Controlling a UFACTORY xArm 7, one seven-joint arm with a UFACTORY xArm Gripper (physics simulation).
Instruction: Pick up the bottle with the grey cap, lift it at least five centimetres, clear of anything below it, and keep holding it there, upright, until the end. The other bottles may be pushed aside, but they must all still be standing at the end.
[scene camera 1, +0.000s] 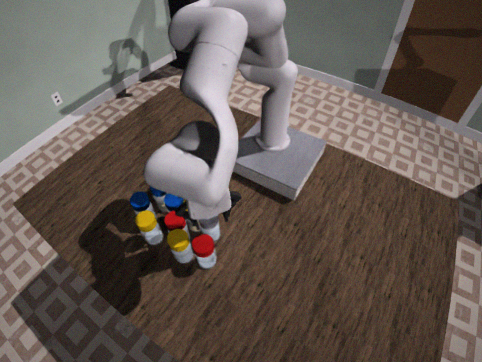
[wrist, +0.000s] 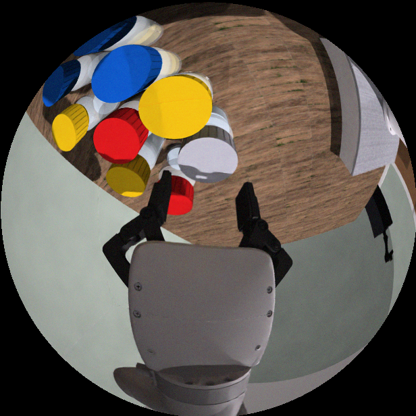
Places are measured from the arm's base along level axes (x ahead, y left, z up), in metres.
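Pixels of known places: gripper, fingertip midpoint: (scene camera 1: 211, 221); arm's base at its link origin: (scene camera 1: 272, 140).
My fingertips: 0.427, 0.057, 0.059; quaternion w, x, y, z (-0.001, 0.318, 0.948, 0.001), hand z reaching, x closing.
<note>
For each thing: its top centre in the pictures, then the offset to it from my fingertips, as dx, dy, dz.
- bottle with the grey cap, top centre: (scene camera 1: 207, 215) -0.011, -0.021, -0.006
- red-capped bottle at its top centre: (scene camera 1: 202, 243) +0.061, +0.020, -0.006
- red cap at its top centre: (scene camera 1: 174, 219) +0.049, -0.088, -0.006
The bottle with the grey cap (scene camera 1: 211, 232) (wrist: 208, 156) stands upright at the robot-base side of the bottle group; in the scene view the gripper partly covers its cap. My gripper (wrist: 206, 184) is open, with nothing between its fingers. In the wrist view the grey cap lies just beyond the gap between the fingertips. The left finger there overlaps the edge of a red-capped bottle (scene camera 1: 204, 246) (wrist: 181, 196), close to the grey-capped one. In the scene view the fingers are mostly hidden behind the hand.
A bright yellow cap (wrist: 175, 106) adjoins the grey-capped bottle. Another red cap (scene camera 1: 175, 221) (wrist: 120, 136), yellow caps (scene camera 1: 178, 241) (scene camera 1: 146, 220) and blue caps (scene camera 1: 173, 202) (scene camera 1: 140, 201) crowd the same side, all upright. The robot's grey base block (scene camera 1: 280, 160) (wrist: 375, 120) stands farther off.
</note>
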